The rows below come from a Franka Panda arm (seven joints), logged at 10 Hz.
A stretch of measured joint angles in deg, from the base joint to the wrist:
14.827 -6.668 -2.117 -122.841 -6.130 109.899 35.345
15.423 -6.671 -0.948 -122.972 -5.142 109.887 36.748
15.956 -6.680 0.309 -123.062 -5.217 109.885 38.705
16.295 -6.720 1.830 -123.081 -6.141 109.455 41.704
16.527 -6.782 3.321 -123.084 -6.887 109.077 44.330
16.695 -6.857 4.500 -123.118 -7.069 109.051 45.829
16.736 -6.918 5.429 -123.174 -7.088 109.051 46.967
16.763 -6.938 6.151 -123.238 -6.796 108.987 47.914
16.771 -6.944 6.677 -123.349 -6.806 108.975 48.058
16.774 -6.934 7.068 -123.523 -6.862 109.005 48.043
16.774 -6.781 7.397 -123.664 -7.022 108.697 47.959
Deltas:
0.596 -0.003 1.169 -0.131 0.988 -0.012 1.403
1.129 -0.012 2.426 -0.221 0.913 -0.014 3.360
1.468 -0.052 3.947 -0.240 -0.011 -0.444 6.359
1.700 -0.114 5.438 -0.243 -0.757 -0.822 8.985
1.868 -0.189 6.617 -0.277 -0.939 -0.848 10.484
1.909 -0.250 7.546 -0.333 -0.958 -0.848 11.622
1.936 -0.270 8.268 -0.397 -0.666 -0.912 12.569
1.944 -0.276 8.794 -0.508 -0.676 -0.924 12.713
1.947 -0.266 9.185 -0.682 -0.732 -0.894 12.698
1.947 -0.113 9.514 -0.823 -0.892 -1.202 12.614

